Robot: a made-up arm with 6 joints.
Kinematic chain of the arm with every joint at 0, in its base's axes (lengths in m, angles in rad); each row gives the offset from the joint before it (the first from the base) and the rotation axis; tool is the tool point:
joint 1: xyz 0 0 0.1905 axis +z
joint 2: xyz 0 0 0 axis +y
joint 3: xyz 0 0 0.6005 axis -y
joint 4: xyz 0 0 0 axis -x
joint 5: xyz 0.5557 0 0 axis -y
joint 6: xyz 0 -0.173 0 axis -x
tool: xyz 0 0 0
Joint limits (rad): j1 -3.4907..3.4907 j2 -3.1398..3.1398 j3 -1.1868..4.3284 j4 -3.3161..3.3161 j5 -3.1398..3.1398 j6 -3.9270..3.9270
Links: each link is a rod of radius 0.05 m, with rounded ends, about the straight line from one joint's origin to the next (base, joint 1, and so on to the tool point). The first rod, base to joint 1, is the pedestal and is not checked.
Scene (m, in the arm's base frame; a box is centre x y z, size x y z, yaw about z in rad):
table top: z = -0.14
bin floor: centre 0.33 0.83 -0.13 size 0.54 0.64 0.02 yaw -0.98
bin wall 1: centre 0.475 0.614 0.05 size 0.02 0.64 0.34 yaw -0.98
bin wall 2: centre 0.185 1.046 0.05 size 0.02 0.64 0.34 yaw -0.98
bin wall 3: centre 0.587 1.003 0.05 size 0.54 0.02 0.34 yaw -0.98
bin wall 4: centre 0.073 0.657 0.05 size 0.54 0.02 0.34 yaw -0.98
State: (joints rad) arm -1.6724 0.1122 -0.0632 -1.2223 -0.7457 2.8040
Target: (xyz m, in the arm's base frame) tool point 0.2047 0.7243 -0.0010
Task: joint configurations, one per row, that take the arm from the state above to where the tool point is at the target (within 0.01 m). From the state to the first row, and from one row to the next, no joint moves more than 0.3 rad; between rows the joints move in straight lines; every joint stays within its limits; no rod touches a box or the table.
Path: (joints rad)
1: -1.3825 0.1446 -0.0383 -1.2874 -0.7457 2.8040
2: -1.0926 0.1769 -0.0135 -1.3525 -0.7457 2.8040
3: -0.8026 0.2093 0.0114 -1.4176 -0.7457 2.8040
4: -0.5127 0.2416 0.0362 -1.4827 -0.7457 2.8040
5: -0.2228 0.2740 0.0611 -1.5478 -0.7457 2.8040
6: 0.0671 0.3063 0.0859 -1.6129 -0.7457 2.8040
7: 0.3571 0.3387 0.1108 -1.6780 -0.7457 2.8040
8: 0.6470 0.3710 0.1356 -1.7431 -0.7457 2.8040
9: 0.9369 0.4034 0.1605 -1.8082 -0.7457 2.8040
10: 1.2268 0.4357 0.1853 -1.8733 -0.7457 2.8040
11: 1.2276 0.7108 0.1681 -1.8697 -0.7457 2.8040
12: 1.2284 0.9859 0.1510 -1.8661 -0.7457 2.8040

